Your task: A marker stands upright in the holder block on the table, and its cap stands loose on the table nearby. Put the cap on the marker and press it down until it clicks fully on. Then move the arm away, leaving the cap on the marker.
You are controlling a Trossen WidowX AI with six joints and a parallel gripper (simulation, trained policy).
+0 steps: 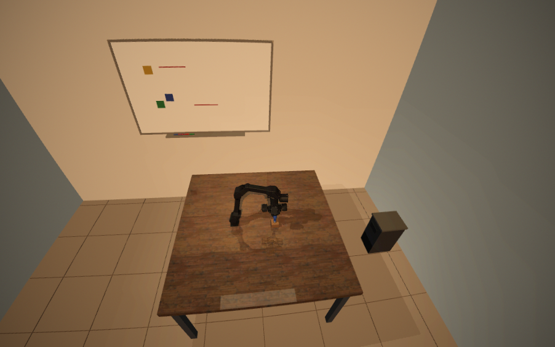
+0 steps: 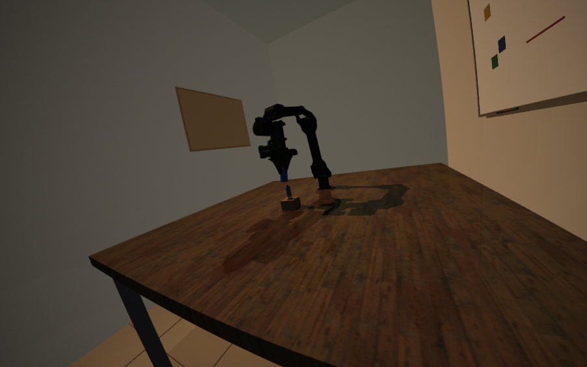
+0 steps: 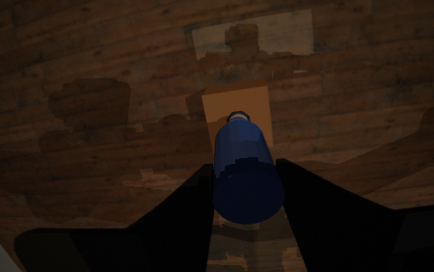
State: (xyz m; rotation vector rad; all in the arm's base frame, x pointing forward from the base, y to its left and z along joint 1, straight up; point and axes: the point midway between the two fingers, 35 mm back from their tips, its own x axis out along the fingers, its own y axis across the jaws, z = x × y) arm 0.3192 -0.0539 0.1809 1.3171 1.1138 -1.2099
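My gripper tip is now 1 cm short of the tan holder block, 1 cm to the right of it and 13 cm above it. From my gripper tip the other things lie so: blue cap (1 cm below).
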